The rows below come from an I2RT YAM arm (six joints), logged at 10 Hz.
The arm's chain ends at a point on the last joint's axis. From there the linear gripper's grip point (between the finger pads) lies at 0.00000 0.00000 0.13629 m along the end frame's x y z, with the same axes.
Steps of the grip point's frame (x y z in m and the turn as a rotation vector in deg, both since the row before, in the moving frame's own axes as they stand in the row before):
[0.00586 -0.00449 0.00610 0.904 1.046 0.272]
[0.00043 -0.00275 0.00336 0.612 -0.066 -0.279]
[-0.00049 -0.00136 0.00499 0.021 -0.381 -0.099]
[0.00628 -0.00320 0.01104 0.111 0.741 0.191]
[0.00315 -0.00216 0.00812 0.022 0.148 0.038]
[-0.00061 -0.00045 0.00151 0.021 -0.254 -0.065]
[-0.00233 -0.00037 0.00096 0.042 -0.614 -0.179]
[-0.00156 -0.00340 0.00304 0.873 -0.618 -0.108]
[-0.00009 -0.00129 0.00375 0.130 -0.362 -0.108]
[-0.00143 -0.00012 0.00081 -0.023 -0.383 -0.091]
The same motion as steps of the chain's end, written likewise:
[0.00337 -0.00235 0.00614 0.904 1.046 0.272]
[0.00059 -0.00129 0.00337 0.612 -0.066 -0.279]
[0.00042 -0.00131 0.00499 0.021 -0.381 -0.099]
[0.00452 -0.00294 0.01105 0.111 0.741 0.191]
[0.00280 -0.00211 0.00812 0.022 0.148 0.038]
[-0.00001 -0.00040 0.00151 0.021 -0.254 -0.065]
[-0.00087 -0.00027 0.00097 0.042 -0.614 -0.179]
[-0.00009 -0.00132 0.00306 0.873 -0.618 -0.108]
[0.00077 -0.00098 0.00375 0.130 -0.362 -0.108]
[-0.00052 -0.00018 0.00081 -0.023 -0.383 -0.091]

